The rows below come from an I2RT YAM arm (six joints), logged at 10 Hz.
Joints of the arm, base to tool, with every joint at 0 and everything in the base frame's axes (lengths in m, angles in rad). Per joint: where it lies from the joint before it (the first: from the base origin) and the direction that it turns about. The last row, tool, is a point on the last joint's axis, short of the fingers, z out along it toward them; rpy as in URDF.
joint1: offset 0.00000 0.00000 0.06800 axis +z
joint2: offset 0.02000 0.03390 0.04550 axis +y
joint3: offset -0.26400 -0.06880 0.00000 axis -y
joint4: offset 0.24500 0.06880 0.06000 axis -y
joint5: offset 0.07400 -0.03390 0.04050 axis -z
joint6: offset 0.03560 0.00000 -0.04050 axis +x
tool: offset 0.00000 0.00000 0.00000 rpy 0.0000 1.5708 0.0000
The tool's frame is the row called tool.
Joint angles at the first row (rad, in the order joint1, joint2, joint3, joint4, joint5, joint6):
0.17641 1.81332 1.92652 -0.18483 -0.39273 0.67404
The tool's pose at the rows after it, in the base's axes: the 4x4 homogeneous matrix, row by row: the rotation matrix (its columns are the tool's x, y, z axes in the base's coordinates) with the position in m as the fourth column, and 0 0 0 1 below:
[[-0.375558 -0.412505 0.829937 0.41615], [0.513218 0.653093 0.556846 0.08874], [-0.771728 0.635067 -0.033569 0.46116], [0 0 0 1]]
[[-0.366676 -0.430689 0.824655 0.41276], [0.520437 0.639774 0.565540 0.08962], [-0.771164 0.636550 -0.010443 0.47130], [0 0 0 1]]
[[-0.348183 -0.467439 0.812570 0.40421], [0.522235 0.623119 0.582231 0.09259], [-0.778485 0.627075 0.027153 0.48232], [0 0 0 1]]
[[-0.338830 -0.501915 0.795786 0.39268], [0.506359 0.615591 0.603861 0.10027], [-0.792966 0.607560 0.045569 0.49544], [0 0 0 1]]
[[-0.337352 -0.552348 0.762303 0.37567], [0.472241 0.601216 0.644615 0.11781], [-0.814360 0.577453 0.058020 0.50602], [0 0 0 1]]
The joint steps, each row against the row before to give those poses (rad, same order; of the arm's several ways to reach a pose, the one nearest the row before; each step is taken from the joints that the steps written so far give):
0.00000 0.00784 0.04405 -0.00125 -0.02157 -0.00025
0.00288 0.00046 0.03273 -0.00704 -0.00751 0.01159
0.00991 -0.01960 0.00394 0.01782 -0.01055 0.00525
0.02372 -0.01640 0.02801 -0.02404 -0.00335 -0.01561
0.05282 -0.02803 0.00664 -0.02093 0.00029 -0.03118

